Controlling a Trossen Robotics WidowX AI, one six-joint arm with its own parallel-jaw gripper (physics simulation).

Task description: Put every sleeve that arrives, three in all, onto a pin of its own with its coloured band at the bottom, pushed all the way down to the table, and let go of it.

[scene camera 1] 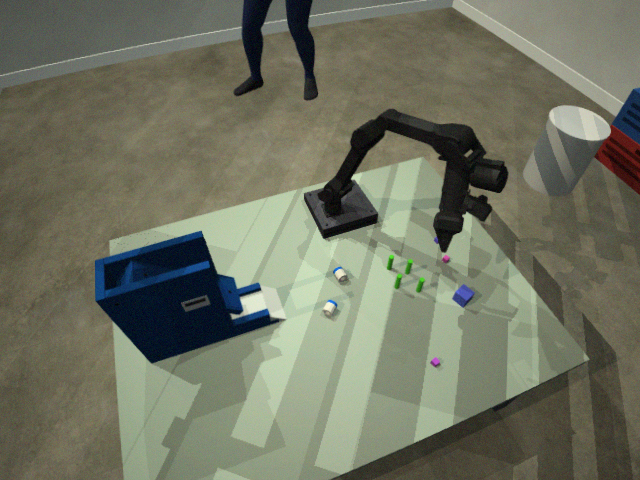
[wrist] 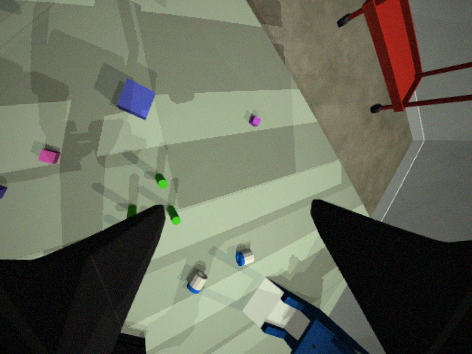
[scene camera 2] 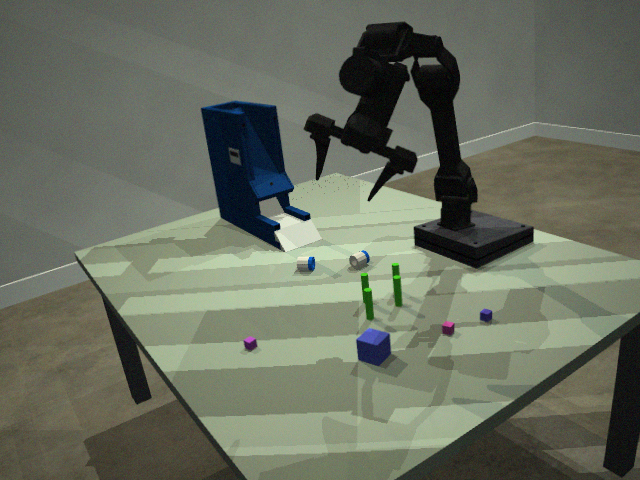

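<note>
Two short cream sleeves with a blue band at one end lie on their sides, apart, between the dispenser and the pins. One sleeve [scene camera 1: 340, 274] [scene camera 2: 358, 259] [wrist: 198, 279] is nearer the arm's base; its band faces the base side. The other sleeve [scene camera 1: 329, 309] [scene camera 2: 303, 263] [wrist: 247, 257] is farther from the base; its band points right in the second scene view. Several upright green pins [scene camera 1: 397, 281] [scene camera 2: 397, 290] [wrist: 174, 215] stand bare in a cluster; a finger hides part of it in the wrist view. My gripper [scene camera 1: 444, 249] [scene camera 2: 342, 189] [wrist: 238, 209] is wide open and empty, high above the table.
A blue dispenser [scene camera 1: 155, 320] [scene camera 2: 217, 170] [wrist: 320, 337] with a white chute [scene camera 1: 272, 302] [scene camera 2: 297, 233] [wrist: 263, 302] stands beyond the sleeves. A large blue cube [scene camera 1: 463, 296] [scene camera 2: 373, 346] [wrist: 136, 99], a purple cube [scene camera 1: 435, 362] [scene camera 2: 250, 343] [wrist: 255, 120] and a pink cube [scene camera 1: 445, 258] [scene camera 2: 448, 328] [wrist: 49, 156] lie around the pins.
</note>
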